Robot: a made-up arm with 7 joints.
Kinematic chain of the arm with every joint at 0, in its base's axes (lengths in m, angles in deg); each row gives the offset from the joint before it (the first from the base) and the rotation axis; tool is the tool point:
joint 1: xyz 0 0 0.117 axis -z
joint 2: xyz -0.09 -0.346 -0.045 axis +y
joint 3: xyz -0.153 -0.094 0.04 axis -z
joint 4: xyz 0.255 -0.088 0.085 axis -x
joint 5: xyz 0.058 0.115 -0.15 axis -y
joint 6: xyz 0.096 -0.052 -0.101 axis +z
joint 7: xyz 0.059 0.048 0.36 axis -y
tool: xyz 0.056 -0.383 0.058
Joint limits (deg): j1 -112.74..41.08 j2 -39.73..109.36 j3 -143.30..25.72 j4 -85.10..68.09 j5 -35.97..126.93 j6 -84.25..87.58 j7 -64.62..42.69
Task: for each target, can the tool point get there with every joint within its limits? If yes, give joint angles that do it. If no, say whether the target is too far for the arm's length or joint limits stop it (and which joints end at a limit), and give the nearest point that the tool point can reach.
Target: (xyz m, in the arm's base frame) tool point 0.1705 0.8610 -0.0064
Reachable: no: joint limits stop it (at a limit: joint 1, joint 4, joint 5, joint 6) | nearest point 0.1937 0.7965 0.0002 | short by 0.069 m
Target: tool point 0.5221 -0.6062 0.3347
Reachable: yes | joints -52.45 -3.31 -5.18 18.97 67.30 -21.84 -10.53
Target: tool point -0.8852 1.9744 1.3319
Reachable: no: too far | nearest point -0.6092 0.5827 0.5775 | short by 1.607 m
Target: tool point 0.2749 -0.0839 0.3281
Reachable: yes | joints -11.04 50.98 -42.32 42.20 57.55 48.15 -47.31
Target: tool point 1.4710 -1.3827 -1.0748
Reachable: no: too far | nearest point 0.7692 -0.7231 -0.4228 | short by 1.163 m
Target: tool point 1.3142 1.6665 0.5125
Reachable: no: too far | nearest point 0.8026 0.7567 0.2600 | short by 1.074 m
